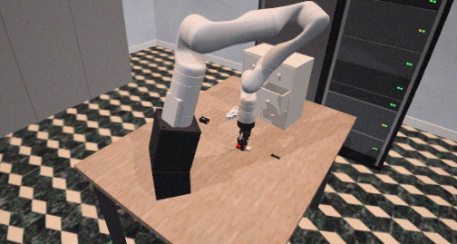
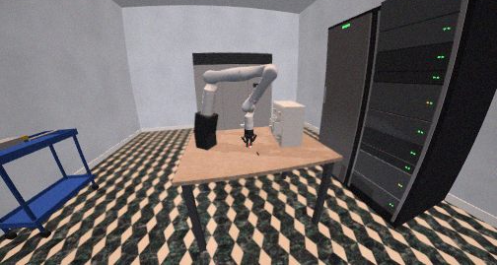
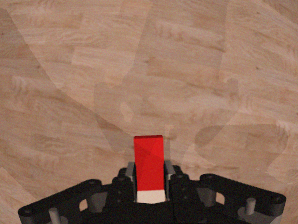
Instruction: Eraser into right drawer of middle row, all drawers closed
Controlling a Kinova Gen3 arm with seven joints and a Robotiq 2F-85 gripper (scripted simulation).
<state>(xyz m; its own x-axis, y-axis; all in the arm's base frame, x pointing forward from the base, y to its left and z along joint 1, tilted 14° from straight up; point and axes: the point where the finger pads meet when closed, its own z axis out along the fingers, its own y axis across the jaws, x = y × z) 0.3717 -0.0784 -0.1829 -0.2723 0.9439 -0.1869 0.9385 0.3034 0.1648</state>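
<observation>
My hand is 50 mm short of the thin dark object, 140 mm to the left of it and 10 mm above it. From my hand the other things lie so: eraser: 10 mm to the right, 10 mm below.
</observation>
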